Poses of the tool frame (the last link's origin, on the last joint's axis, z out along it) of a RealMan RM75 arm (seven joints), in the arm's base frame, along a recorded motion.
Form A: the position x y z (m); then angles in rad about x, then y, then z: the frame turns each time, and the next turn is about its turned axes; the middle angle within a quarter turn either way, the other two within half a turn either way.
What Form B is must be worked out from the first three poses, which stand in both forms.
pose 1, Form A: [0.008 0.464 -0.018 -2.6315 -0.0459 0.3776]
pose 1, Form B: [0.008 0.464 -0.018 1.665 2.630 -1.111]
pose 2, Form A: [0.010 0.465 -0.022 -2.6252 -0.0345 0.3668]
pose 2, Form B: [0.010 0.465 -0.022 1.641 2.624 -1.143]
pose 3, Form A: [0.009 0.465 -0.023 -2.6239 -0.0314 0.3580]
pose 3, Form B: [0.009 0.465 -0.023 1.634 2.623 -1.158]
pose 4, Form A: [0.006 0.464 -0.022 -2.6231 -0.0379 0.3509]
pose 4, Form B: [0.006 0.464 -0.022 1.647 2.622 -1.154]
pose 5, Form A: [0.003 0.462 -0.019 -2.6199 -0.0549 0.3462]
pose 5, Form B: [0.003 0.462 -0.019 1.681 2.617 -1.129]
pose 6, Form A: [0.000 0.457 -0.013 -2.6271 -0.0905 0.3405]
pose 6, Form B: [0.000 0.457 -0.013 1.753 2.620 -1.072]
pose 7, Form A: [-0.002 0.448 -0.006 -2.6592 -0.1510 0.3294]
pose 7, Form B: [-0.002 0.448 -0.006 1.888 2.638 -0.962]
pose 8, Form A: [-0.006 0.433 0.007 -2.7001 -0.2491 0.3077]
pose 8, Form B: [-0.006 0.433 0.007 2.108 2.639 -0.782]
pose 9, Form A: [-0.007 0.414 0.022 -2.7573 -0.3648 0.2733]
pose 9, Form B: [-0.007 0.414 0.022 2.365 2.618 -0.575]
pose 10, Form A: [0.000 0.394 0.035 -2.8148 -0.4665 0.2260]
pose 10, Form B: [0.000 0.394 0.035 2.574 2.579 -0.420]
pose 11, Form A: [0.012 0.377 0.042 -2.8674 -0.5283 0.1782]
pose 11, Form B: [0.012 0.377 0.042 2.707 2.552 -0.331]
